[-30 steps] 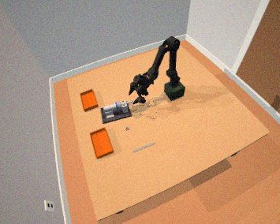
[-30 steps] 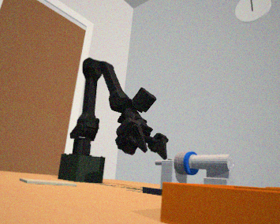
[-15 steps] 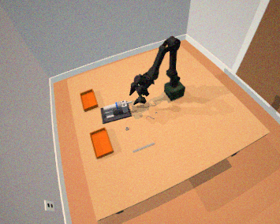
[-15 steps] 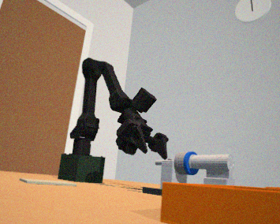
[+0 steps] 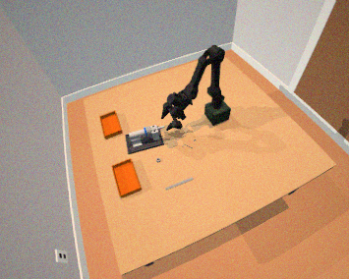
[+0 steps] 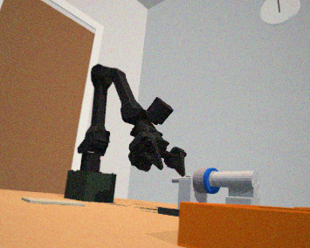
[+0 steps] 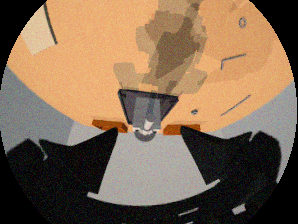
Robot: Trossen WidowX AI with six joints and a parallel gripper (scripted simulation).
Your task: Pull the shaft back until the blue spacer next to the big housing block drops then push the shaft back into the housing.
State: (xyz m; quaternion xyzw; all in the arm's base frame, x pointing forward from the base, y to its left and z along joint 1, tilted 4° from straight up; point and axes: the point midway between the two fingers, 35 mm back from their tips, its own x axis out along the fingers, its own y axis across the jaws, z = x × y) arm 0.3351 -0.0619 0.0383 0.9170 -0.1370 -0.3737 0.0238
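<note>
My gripper tip is 90 mm short of the grey shaft, 30 mm to the left of it and 20 mm above it. From my gripper tip the other things lie so: blue spacer 110 mm ahead, 40 mm to the right, 20 mm below; grey spacer 100 mm ahead, 30 mm to the right, 20 mm below; fixture 140 mm ahead, 50 mm to the right, 50 mm below.
</note>
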